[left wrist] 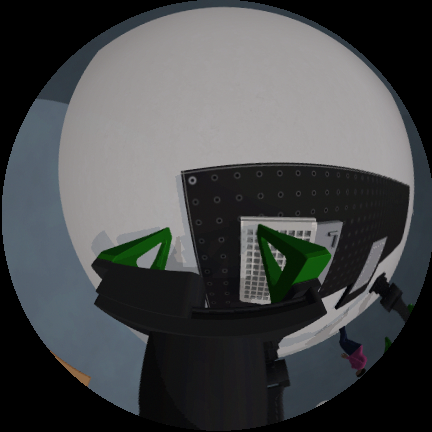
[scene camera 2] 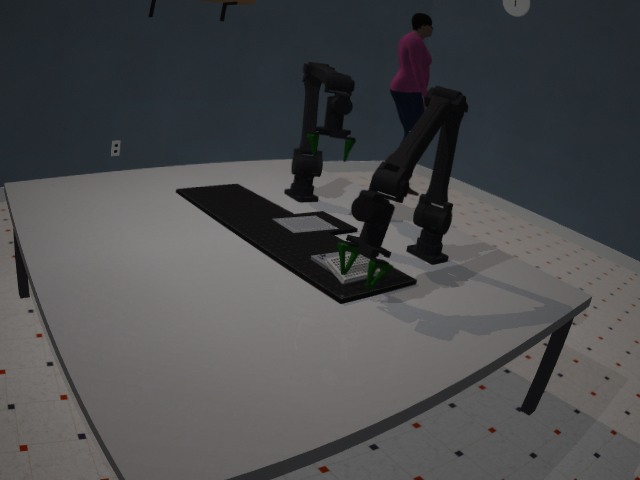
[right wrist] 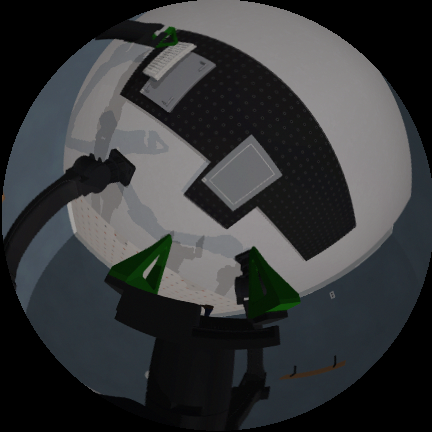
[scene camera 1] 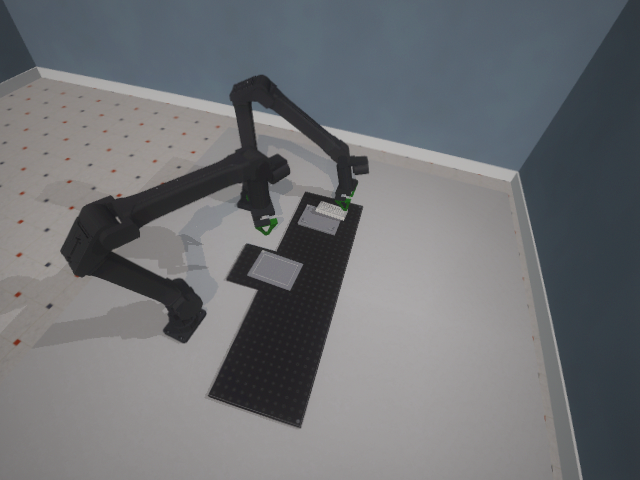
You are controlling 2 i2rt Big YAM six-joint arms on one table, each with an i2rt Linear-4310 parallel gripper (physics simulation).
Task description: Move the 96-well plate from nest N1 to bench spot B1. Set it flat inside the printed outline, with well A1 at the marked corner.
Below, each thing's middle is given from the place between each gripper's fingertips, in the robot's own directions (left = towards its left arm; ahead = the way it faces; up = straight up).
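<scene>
There is the white well plate (left wrist: 253,287), and counting from my left hand I find it 60 mm behind and 70 mm to the right of that hand.
From my right hand, the same white well plate is 200 mm below, then 180 mm ahead of the hand and 330 mm to the left of it.
</scene>
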